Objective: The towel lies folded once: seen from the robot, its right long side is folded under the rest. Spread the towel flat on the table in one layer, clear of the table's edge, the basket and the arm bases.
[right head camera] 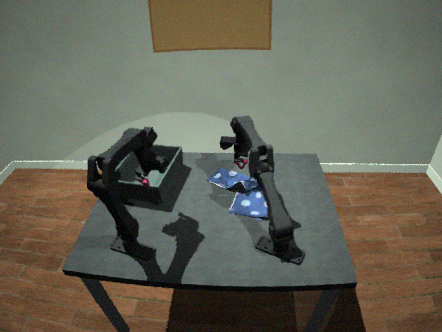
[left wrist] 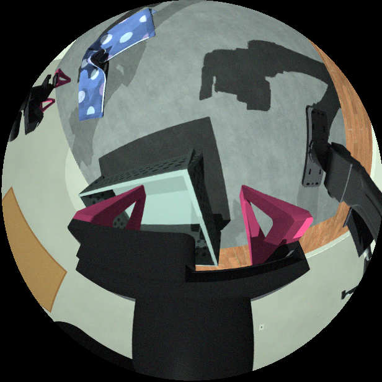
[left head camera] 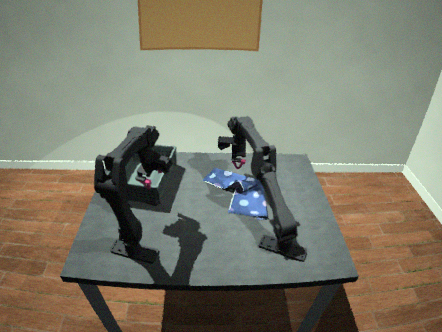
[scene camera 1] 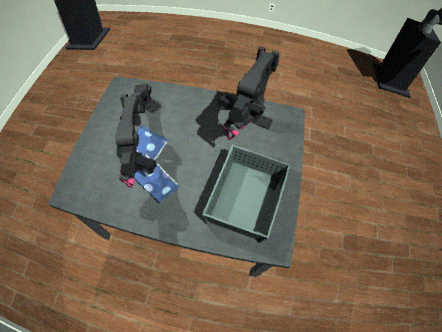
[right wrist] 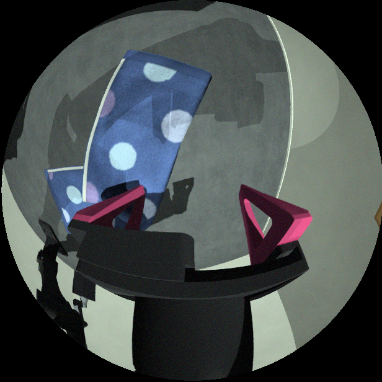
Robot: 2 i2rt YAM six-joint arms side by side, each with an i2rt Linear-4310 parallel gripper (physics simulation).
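Note:
The blue spotted towel (left head camera: 245,202) (right head camera: 248,204) (scene camera 1: 159,185) (left wrist: 126,37) (right wrist: 140,130) lies on the table as a bent strip, with two arms at an angle and a crumpled fold at the bend. The right arm covers part of it in the head and scene views. My right gripper (left head camera: 239,163) (right head camera: 241,163) (scene camera 1: 128,182) (right wrist: 191,189) is open and empty, above the table beyond the bend; in its wrist view one finger overlaps the towel. My left gripper (left head camera: 145,181) (right head camera: 142,180) (scene camera 1: 233,132) (left wrist: 192,190) is open and empty, raised near the basket, away from the towel.
The grey-green basket (left head camera: 142,194) (right head camera: 140,194) (scene camera 1: 237,226) (left wrist: 199,210) stands on the table, left of the towel in the head views. The left arm base (left head camera: 145,254) (scene camera 1: 263,121) (left wrist: 312,170) and right arm base (left head camera: 298,252) (scene camera 1: 153,106) sit on the table. Arm shadows cross it.

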